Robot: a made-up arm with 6 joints.
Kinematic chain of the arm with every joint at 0, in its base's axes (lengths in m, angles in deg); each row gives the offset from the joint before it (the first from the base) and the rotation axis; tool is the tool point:
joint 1: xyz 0 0 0.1 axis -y
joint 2: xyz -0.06 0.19 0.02 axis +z
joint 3: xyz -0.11 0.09 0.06 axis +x
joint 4: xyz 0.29 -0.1 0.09 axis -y
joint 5: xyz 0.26 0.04 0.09 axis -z
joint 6: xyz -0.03 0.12 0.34 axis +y
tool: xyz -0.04 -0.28 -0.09
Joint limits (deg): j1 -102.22..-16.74 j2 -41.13..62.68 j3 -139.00..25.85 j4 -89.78..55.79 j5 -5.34..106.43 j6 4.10..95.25
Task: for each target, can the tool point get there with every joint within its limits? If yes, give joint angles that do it. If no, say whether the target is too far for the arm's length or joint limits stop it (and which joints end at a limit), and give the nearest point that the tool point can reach.
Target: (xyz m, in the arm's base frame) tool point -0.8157 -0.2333 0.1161
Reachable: no: joint limits stop it (at a limit: joint 2, joint 3, joint 4, joint 6) | nearest point -0.5193 0.2011 0.1103 | short by 0.526 m
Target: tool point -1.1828 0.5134 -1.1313
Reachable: no: too far | nearest point -0.3079 0.3782 -0.5070 | short by 1.083 m
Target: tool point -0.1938 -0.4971 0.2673
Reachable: no: joint limits stop it (at a limit: joint 1, joint 2, joint 3, joint 5) | nearest point 0.1303 -0.2889 0.4506 | short by 0.427 m
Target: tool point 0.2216 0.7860 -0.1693
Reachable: yes | joints -86.55 31.95 -97.90 -63.37 23.35 69.93
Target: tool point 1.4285 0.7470 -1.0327
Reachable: no: too far | nearest point 0.5794 0.4313 -0.3594 | short by 1.129 m
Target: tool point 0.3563 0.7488 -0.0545
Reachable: yes | joints -42.62 3.68 -97.05 -31.87 39.72 70.98
